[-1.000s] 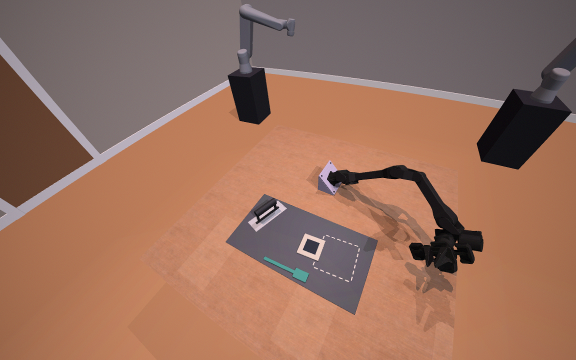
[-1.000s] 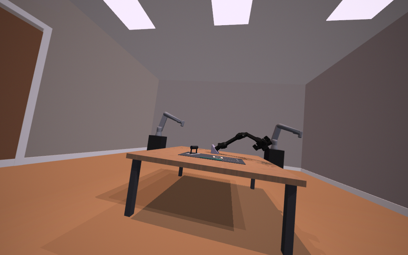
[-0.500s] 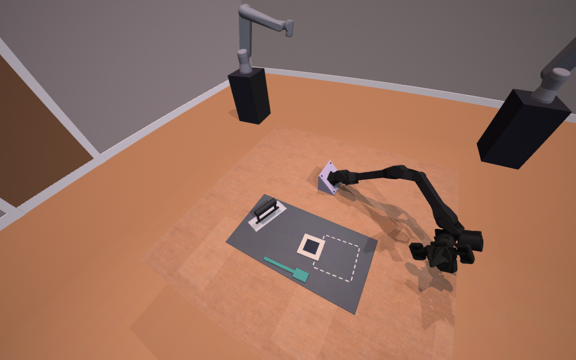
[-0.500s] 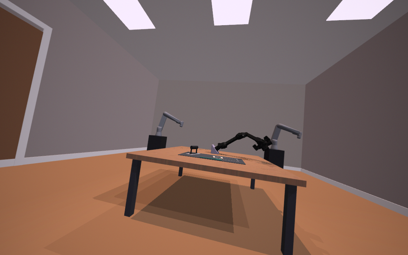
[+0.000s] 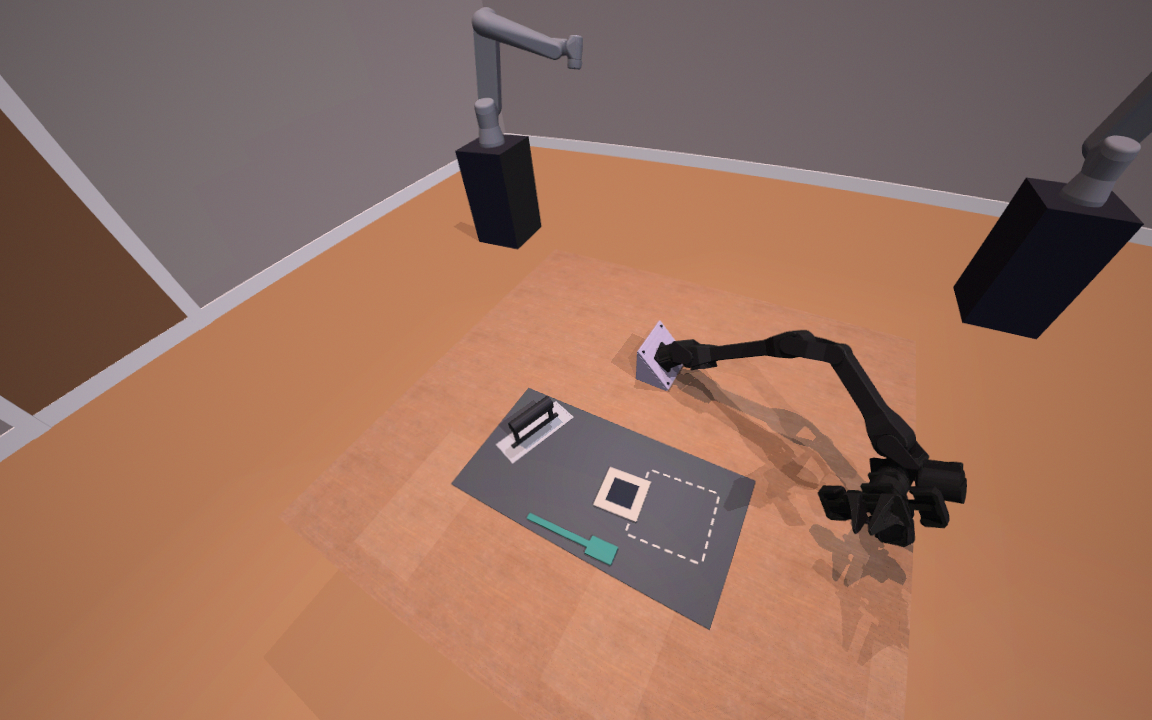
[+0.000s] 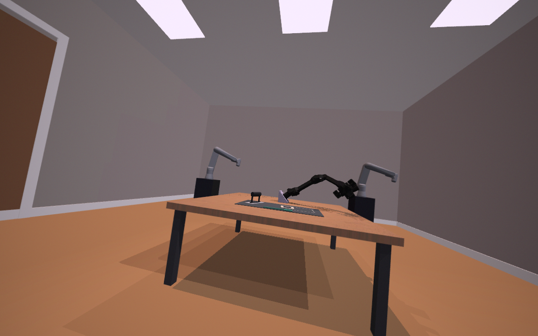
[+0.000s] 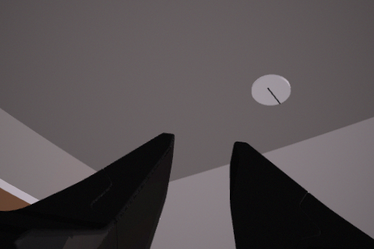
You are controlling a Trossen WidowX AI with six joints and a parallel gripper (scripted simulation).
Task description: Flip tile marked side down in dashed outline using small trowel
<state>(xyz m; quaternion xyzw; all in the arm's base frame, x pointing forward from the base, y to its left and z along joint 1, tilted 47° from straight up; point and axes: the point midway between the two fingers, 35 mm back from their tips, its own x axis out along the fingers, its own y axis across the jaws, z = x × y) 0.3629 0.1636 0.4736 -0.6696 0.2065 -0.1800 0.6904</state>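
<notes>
My gripper tip is 120 mm short of the teal trowel, 460 mm to the left of it and 220 mm above it. Round my gripper tip: mat 10 mm behind, 470 mm to the right, 240 mm below; then tile 10 mm behind, 410 mm to the right, 220 mm below.
</notes>
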